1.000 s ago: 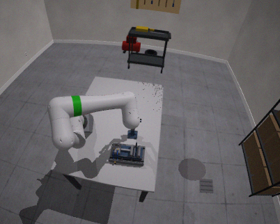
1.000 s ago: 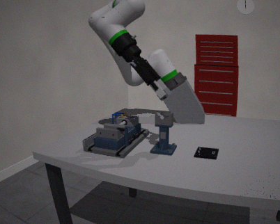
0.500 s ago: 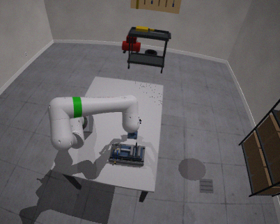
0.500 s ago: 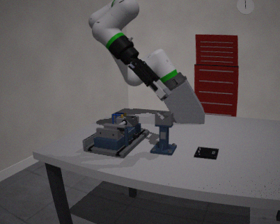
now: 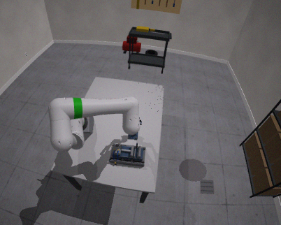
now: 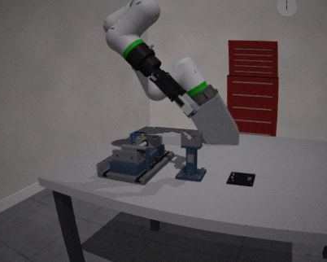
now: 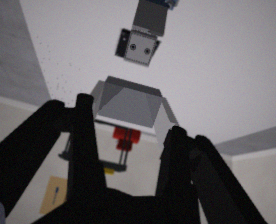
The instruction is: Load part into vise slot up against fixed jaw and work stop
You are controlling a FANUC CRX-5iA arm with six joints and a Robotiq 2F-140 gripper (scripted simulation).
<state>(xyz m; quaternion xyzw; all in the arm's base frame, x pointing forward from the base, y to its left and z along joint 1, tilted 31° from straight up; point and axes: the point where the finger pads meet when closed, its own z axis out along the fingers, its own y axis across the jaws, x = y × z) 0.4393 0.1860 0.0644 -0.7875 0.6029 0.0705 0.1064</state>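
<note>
The part lies 2 cm to the left of my hand and 2 cm below it. The rest, counted from my hand: air cylinder rod 20 cm to the right, 18 cm below; blue work stop 19 cm below, 12 cm to the right, 7 cm ahead; black infeed plate 25 cm below, 19 cm to the left, 4 cm behind.
</note>
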